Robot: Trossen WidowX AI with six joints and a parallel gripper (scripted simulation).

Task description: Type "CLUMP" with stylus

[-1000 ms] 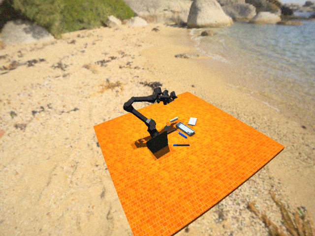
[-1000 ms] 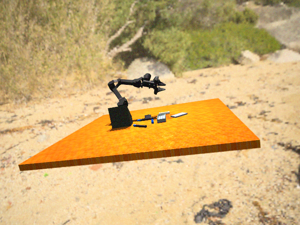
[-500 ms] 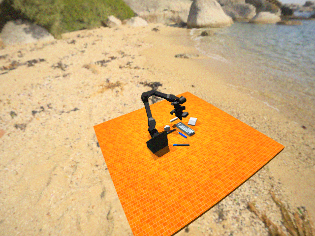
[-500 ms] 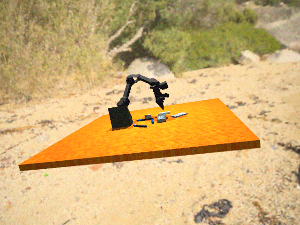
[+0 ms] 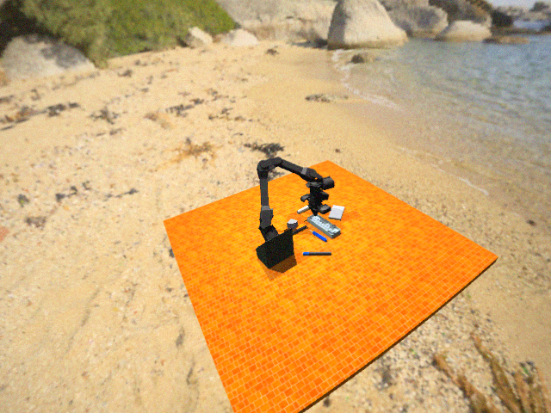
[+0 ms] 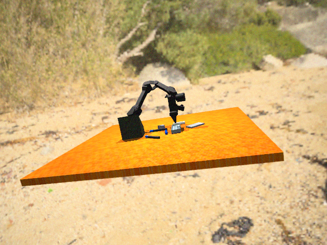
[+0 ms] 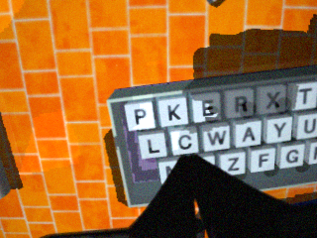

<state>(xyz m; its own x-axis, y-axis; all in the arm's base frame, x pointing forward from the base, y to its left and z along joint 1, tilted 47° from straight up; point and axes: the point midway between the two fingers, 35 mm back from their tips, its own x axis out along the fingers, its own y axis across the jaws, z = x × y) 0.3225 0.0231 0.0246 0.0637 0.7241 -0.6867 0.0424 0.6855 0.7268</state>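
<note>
Right now my gripper tip is 80 mm past the blue stylus, 80 mm to the left of it and 30 mm above it. Round my gripper tip: small grey block: 120 mm behind, 60 mm to the left, 30 mm below.
</note>
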